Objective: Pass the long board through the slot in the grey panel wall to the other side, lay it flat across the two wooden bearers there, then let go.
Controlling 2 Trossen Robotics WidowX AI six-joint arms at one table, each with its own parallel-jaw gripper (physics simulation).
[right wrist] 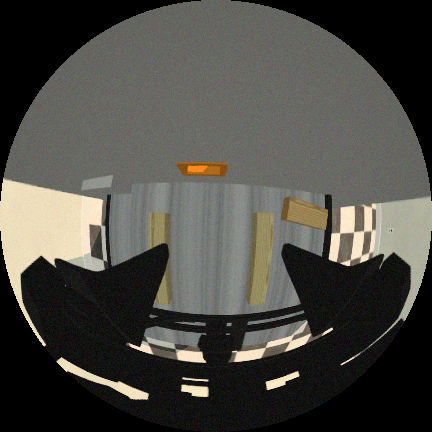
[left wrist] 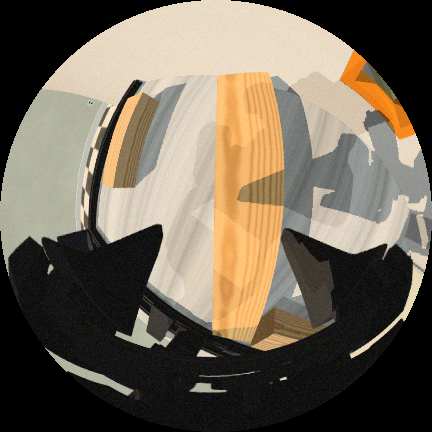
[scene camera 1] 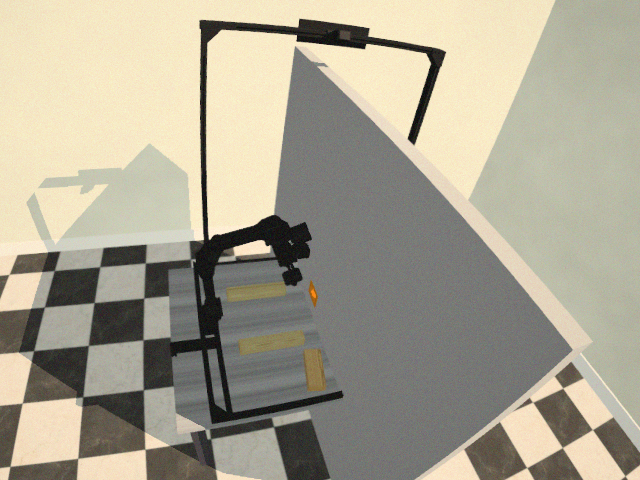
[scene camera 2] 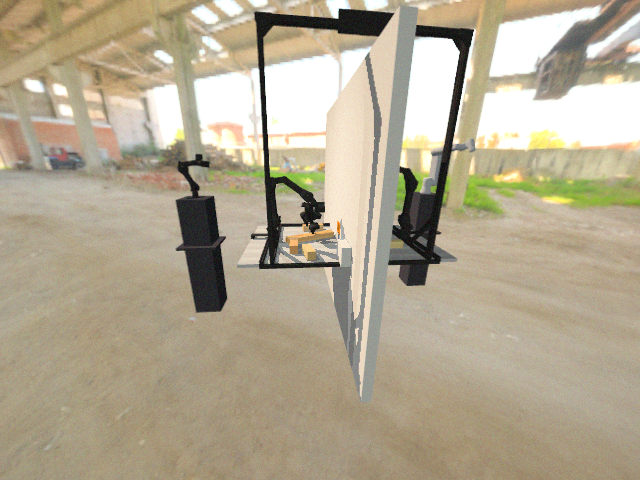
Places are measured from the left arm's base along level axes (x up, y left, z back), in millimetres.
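Pixels of known places: left gripper, between the fingertips: [left wrist: 224, 232] [scene camera 2: 310, 230]; right gripper, between the fingertips: [right wrist: 227, 250]; left arm's base, origin of its link: [left wrist: 190, 336]; right arm's base, origin of its link: [right wrist: 215, 325] [scene camera 1: 208, 328] [scene camera 2: 404, 236].
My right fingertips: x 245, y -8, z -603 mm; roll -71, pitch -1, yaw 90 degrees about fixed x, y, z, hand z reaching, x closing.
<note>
Ahead of a thing's pixels: the offset from my right fingertips to its top centre. "spot": to the spot under its first point.
The long board @[dx -229, dy +37, dz +349 mm] [scene camera 2: 321, 236] [left wrist: 250, 150] lies on the near side of the grey panel wall [scene camera 1: 392, 258] [scene camera 2: 356, 129] [left wrist: 215, 40] [right wrist: 215, 90]. My left gripper [scene camera 2: 313, 228] [left wrist: 224, 232] is open just over the board, which runs between its fingertips in the left wrist view; whether the tips reach beside it is unclear. The orange-rimmed slot @[spot: dx -152, dy -73, dz +122 mm] [scene camera 1: 311, 285] [scene camera 2: 339, 227] [left wrist: 350, 75] [right wrist: 224, 170] sits low in the wall. Across it, one bearer @[dx -220, dy -149, dz -93 mm] [scene camera 1: 255, 291] [right wrist: 160, 230] and another bearer @[dx -220, dy +114, dz -83 mm] [scene camera 1: 271, 342] [right wrist: 261, 250] lie parallel. My right gripper [scene camera 1: 292, 277] [right wrist: 227, 250] is open and empty above that side.
A loose block @[dx -226, dy +261, dz +47 mm] [scene camera 1: 314, 369] [right wrist: 305, 213] lies near the wall on the bearer side. On the board side, one block @[dx -220, dy +256, dz +318 mm] [left wrist: 122, 145] lies left of the board in the left wrist view and another block @[dx -214, dy -142, dz +462 mm] [left wrist: 285, 330] is close to its lower end. A black frame [scene camera 1: 204, 129] [scene camera 2: 263, 103] surrounds the table.
</note>
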